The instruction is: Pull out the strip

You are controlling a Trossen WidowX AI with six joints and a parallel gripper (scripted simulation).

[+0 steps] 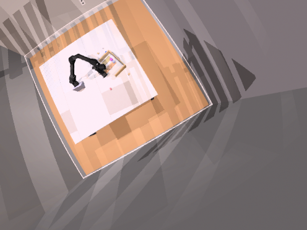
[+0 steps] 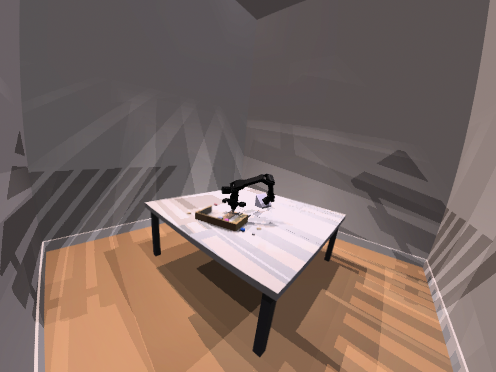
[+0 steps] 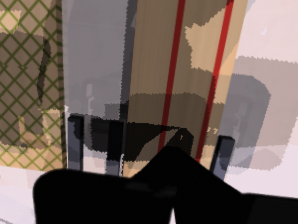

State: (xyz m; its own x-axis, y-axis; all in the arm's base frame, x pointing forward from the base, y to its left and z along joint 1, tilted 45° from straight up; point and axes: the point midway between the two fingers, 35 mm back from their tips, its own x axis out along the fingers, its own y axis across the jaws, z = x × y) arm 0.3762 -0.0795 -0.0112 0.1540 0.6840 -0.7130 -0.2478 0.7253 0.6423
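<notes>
The green cross-hatched strip lies 7 cm ahead of my gripper tip and 12 cm to the left of it.
</notes>
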